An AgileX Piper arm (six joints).
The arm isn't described. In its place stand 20 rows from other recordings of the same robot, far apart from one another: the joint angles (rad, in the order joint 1, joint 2, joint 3, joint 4, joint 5, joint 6), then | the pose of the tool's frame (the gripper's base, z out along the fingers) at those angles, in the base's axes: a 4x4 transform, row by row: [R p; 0 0 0 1], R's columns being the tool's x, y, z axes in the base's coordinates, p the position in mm.
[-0.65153, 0.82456, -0.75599, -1.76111, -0.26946, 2.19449] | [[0.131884 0.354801 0.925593 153.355], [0.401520 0.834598 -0.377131 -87.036], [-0.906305 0.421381 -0.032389 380.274], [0 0 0 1]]
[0.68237, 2.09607, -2.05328, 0.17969, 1.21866, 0.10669] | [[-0.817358 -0.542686 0.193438 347.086], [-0.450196 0.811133 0.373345 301.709], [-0.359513 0.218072 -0.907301 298.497], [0 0 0 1]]
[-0.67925, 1.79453, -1.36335, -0.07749, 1.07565, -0.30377] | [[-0.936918 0.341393 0.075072 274.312], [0.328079 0.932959 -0.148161 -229.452], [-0.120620 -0.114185 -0.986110 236.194], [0 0 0 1]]
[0.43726, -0.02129, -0.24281, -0.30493, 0.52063, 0.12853] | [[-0.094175 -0.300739 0.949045 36.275], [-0.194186 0.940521 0.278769 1.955], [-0.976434 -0.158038 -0.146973 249.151], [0 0 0 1]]
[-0.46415, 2.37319, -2.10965, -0.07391, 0.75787, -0.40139] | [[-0.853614 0.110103 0.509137 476.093], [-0.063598 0.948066 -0.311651 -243.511], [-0.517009 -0.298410 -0.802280 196.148], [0 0 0 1]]
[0.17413, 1.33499, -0.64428, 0.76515, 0.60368, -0.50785] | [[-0.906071 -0.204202 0.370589 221.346], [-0.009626 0.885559 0.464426 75.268], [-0.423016 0.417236 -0.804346 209.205], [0 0 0 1]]
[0.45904, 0.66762, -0.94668, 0.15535, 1.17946, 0.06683] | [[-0.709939 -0.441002 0.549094 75.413], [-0.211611 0.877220 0.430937 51.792], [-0.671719 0.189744 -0.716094 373.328], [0 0 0 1]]
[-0.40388, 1.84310, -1.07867, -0.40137, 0.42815, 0.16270] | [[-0.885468 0.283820 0.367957 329.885], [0.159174 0.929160 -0.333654 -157.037], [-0.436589 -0.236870 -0.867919 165.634], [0 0 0 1]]
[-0.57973, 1.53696, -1.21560, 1.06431, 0.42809, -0.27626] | [[-0.106947 0.422326 0.900113 314.529], [0.826724 0.540701 -0.155466 -166.462], [-0.552349 0.727518 -0.406974 332.717], [0 0 0 1]]
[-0.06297, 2.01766, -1.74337, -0.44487, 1.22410, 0.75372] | [[-0.736481 0.659585 0.150142 420.181], [0.558577 0.718165 -0.415006 -63.398], [-0.381558 -0.221779 -0.897345 254.288], [0 0 0 1]]
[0.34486, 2.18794, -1.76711, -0.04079, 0.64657, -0.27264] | [[-0.647695 -0.544885 0.532533 461.655], [-0.551851 0.817419 0.165189 163.458], [-0.525312 -0.186886 -0.830133 194.077], [0 0 0 1]]
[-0.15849, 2.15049, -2.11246, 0.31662, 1.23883, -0.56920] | [[-0.831950 -0.372200 0.411493 468.342], [-0.299140 0.925495 0.232324 -47.729], [-0.467306 0.070188 -0.881305 292.197], [0 0 0 1]]
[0.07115, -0.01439, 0.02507, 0.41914, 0.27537, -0.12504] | [[-0.217458 -0.124059 0.968153 53.597], [0.259864 0.948732 0.179939 13.915], [-0.940841 0.290717 -0.174071 182.798], [0 0 0 1]]
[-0.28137, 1.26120, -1.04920, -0.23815, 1.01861, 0.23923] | [[-0.823773 0.449628 0.345302 225.744], [0.352653 0.883309 -0.308872 -84.274], [-0.443885 -0.132668 -0.886208 313.698], [0 0 0 1]]
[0.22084, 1.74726, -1.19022, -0.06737, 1.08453, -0.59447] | [[-0.663060 -0.747967 0.029953 316.051], [-0.748278 0.661162 -0.054273 65.403], [0.020790 -0.058399 -0.998077 209.490], [0 0 0 1]]
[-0.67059, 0.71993, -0.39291, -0.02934, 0.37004, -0.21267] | [[-0.585116 0.503566 0.635658 106.366], [0.160706 0.840300 -0.517755 -85.603], [-0.794867 -0.200793 -0.572598 247.920], [0 0 0 1]]
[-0.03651, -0.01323, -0.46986, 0.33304, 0.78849, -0.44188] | [[-0.146158 -0.226103 0.963076 4.006], [-0.190619 0.961723 0.196856 20.969], [-0.970722 -0.154809 -0.183663 295.043], [0 0 0 1]]
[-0.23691, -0.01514, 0.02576, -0.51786, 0.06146, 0.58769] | [[0.041104 0.261891 0.964222 54.090], [0.062654 0.962462 -0.264084 -15.906], [-0.997189 0.071267 0.023153 200.548], [0 0 0 1]]
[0.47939, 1.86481, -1.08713, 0.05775, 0.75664, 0.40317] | [[-0.994940 -0.040770 0.091830 297.710], [-0.032253 0.995200 0.092393 158.824], [-0.095156 0.088963 -0.991479 149.113], [0 0 0 1]]
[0.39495, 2.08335, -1.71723, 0.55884, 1.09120, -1.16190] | [[-0.214250 -0.976066 0.037301 390.375], [-0.826786 0.201552 0.525168 209.105], [-0.520117 0.081677 -0.850181 224.907], [0 0 0 1]]
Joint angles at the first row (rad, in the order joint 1, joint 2, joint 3, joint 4, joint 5, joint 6):
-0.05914 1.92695 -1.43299 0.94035 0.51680 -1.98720
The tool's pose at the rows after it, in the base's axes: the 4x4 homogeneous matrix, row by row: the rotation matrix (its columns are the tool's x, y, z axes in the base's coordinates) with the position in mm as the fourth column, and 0 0 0 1 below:
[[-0.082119 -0.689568 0.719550 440.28], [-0.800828 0.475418 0.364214 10.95], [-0.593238 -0.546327 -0.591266 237.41], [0 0 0 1]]
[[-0.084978 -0.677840 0.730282 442.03], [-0.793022 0.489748 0.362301 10.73], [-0.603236 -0.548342 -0.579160 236.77], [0 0 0 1]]
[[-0.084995 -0.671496 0.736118 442.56], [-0.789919 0.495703 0.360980 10.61], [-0.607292 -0.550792 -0.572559 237.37], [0 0 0 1]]
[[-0.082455 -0.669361 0.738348 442.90], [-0.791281 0.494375 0.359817 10.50], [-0.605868 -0.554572 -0.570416 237.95], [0 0 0 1]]
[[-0.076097 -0.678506 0.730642 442.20], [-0.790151 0.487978 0.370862 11.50], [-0.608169 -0.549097 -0.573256 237.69], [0 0 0 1]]
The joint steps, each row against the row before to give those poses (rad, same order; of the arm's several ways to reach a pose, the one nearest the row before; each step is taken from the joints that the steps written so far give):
0.00000 0.01064 0.00001 0.06440 -0.01482 -0.03253
-0.00001 0.00463 0.00000 0.03365 -0.01284 -0.02029
0.00001 0.00000 0.00001 0.01459 -0.00574 -0.00914
0.00001 0.00001 -0.00164 0.00163 -0.00183 -0.00394
-0.00002 0.00000 -0.00001 0.00001 0.01377 -0.00247

